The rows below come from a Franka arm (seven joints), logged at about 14 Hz.
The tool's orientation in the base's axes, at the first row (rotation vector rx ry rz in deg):
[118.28 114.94 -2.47]
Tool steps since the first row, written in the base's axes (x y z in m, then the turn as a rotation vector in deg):
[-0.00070 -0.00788 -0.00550 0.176 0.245 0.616]
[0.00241 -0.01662 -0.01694 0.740 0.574 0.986]
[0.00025 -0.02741 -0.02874 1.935 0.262 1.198]
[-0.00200 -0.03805 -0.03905 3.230 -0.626 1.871]
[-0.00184 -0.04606 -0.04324 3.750 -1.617 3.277]
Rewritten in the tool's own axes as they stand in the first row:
[-0.00663 -0.00151 0.00683 0.123 0.273 -0.617]
[-0.01273 -0.00024 0.02017 0.396 0.887 -0.952]
[-0.02100 -0.00421 0.03345 0.101 2.104 -0.901]
[-0.02942 -0.00802 0.04524 -0.845 3.502 -1.160]
[-0.03641 -0.00846 0.05097 -2.075 4.259 -2.229]

